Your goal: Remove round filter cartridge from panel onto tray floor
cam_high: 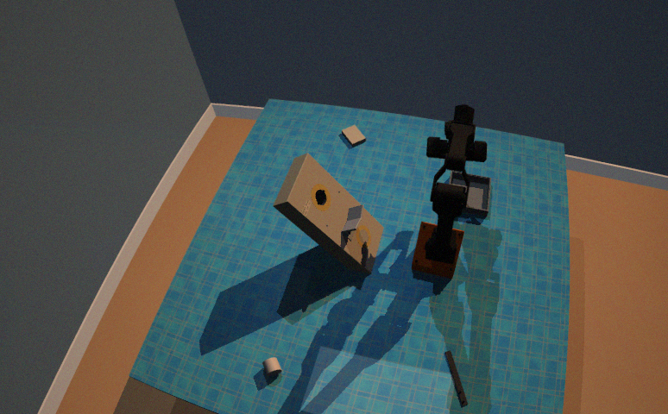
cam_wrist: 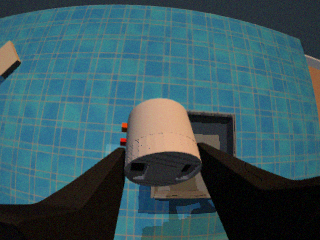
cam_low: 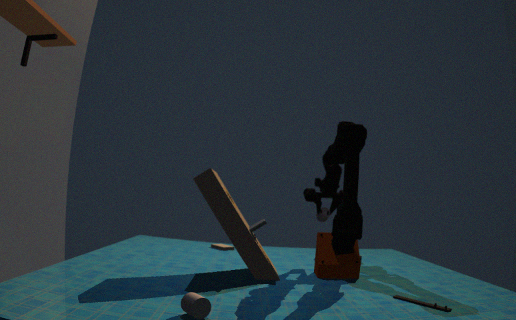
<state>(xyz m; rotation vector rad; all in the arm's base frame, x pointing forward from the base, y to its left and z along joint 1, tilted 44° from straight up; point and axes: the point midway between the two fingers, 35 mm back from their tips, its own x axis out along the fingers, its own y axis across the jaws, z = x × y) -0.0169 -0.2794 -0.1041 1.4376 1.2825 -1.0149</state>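
My gripper tip is 18 cm above the grey tray, 7 cm past it and 1 cm to the right of it. From my gripper tip the other things lie so: small tan block (39 cm ahead, 21 cm to the right, 18 cm below); then round grey filter cartridge (right at my gripper tip); then tan service panel (34 cm ahead, 27 cm to the left, 4 cm below).
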